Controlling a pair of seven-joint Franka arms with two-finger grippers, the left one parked.
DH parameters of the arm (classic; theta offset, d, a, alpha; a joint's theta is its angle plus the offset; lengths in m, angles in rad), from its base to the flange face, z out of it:
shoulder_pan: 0 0.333 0 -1.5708
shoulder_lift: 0 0 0 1.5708
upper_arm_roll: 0 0.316 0.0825 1.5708
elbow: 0 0 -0.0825 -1.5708
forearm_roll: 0 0.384 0 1.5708
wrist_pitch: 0 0 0.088 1.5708
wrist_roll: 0 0.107 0 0
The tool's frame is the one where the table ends.
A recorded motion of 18 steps. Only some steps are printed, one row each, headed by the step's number.
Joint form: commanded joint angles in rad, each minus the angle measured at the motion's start. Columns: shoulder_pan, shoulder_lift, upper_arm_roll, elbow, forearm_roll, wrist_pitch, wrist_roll.
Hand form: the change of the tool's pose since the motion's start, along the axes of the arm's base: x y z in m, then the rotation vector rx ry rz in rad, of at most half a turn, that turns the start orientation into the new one. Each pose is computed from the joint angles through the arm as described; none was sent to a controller.
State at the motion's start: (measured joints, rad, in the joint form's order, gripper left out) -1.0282 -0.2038 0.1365 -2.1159 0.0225 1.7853 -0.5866
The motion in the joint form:
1: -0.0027 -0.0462 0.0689 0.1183 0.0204 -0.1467 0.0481
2: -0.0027 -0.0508 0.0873 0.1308 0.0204 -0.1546 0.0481
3: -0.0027 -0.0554 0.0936 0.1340 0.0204 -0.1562 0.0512
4: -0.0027 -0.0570 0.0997 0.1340 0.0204 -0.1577 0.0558
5: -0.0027 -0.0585 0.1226 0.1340 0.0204 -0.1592 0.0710
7: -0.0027 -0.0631 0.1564 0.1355 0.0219 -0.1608 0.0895
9: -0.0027 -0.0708 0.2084 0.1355 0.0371 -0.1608 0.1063
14: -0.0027 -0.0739 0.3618 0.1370 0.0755 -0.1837 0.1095
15: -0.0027 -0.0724 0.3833 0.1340 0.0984 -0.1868 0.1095
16: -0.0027 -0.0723 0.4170 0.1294 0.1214 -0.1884 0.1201
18: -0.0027 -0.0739 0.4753 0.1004 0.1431 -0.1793 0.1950
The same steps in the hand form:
1: 0.0234 0.0329 0.0644 -0.0165 -0.0038 0.0149
2: 0.0301 0.0402 0.0712 -0.0261 -0.0054 0.0333
3: 0.0321 0.0433 0.0745 -0.0323 -0.0073 0.0365
4: 0.0340 0.0459 0.0749 -0.0337 -0.0054 0.0378
5: 0.0420 0.0546 0.0747 -0.0381 0.0008 0.0449
7: 0.0534 0.0683 0.0761 -0.0471 0.0059 0.0591
9: 0.0708 0.0911 0.0771 -0.0514 0.0038 0.0901
14: 0.1153 0.1603 0.0682 -0.0317 0.0284 0.2287
15: 0.1214 0.1717 0.0644 -0.0116 0.0248 0.2454
16: 0.1299 0.1888 0.0596 0.0050 0.0250 0.2629
18: 0.1401 0.2167 0.0429 0.0156 0.0501 0.2366

